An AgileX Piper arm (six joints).
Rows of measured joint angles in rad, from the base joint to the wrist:
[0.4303 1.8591 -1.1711 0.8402 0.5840 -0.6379]
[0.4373 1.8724 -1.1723 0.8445 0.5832 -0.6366]
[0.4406 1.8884 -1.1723 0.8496 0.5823 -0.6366]
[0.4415 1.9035 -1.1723 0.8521 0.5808 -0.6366]
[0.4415 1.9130 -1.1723 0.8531 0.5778 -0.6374]
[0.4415 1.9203 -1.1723 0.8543 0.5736 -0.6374]
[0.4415 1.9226 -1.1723 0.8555 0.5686 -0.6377]
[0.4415 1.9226 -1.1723 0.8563 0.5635 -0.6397]
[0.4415 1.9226 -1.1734 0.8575 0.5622 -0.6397]
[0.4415 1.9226 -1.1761 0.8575 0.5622 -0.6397]
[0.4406 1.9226 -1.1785 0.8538 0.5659 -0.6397]
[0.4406 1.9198 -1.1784 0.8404 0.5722 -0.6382]
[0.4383 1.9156 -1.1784 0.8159 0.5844 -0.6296]
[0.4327 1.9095 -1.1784 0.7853 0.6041 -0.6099]
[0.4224 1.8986 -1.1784 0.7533 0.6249 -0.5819]
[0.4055 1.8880 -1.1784 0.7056 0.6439 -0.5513]
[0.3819 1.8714 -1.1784 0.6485 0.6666 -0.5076]
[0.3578 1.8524 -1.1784 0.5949 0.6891 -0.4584]
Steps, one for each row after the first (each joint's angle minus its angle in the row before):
[0.0070 0.0133 -0.0012 0.0043 -0.0008 0.0013]
[0.0033 0.0160 0.0000 0.0051 -0.0009 0.0000]
[0.0009 0.0151 0.0000 0.0025 -0.0015 0.0000]
[0.0000 0.0095 0.0000 0.0010 -0.0030 -0.0008]
[0.0000 0.0073 0.0000 0.0012 -0.0042 0.0000]
[0.0000 0.0023 0.0000 0.0012 -0.0050 -0.0003]
[0.0000 0.0000 0.0000 0.0008 -0.0051 -0.0020]
[0.0000 0.0000 -0.0011 0.0012 -0.0013 0.0000]
[0.0000 0.0000 -0.0027 0.0000 0.0000 0.0000]
[-0.0009 0.0000 -0.0024 -0.0037 0.0037 0.0000]
[0.0000 -0.0028 0.0001 -0.0134 0.0063 0.0015]
[-0.0023 -0.0042 0.0000 -0.0245 0.0122 0.0086]
[-0.0056 -0.0061 0.0000 -0.0306 0.0197 0.0197]
[-0.0103 -0.0109 0.0000 -0.0320 0.0208 0.0280]
[-0.0169 -0.0106 0.0000 -0.0477 0.0190 0.0306]
[-0.0236 -0.0166 0.0000 -0.0571 0.0227 0.0437]
[-0.0241 -0.0190 0.0000 -0.0536 0.0225 0.0492]

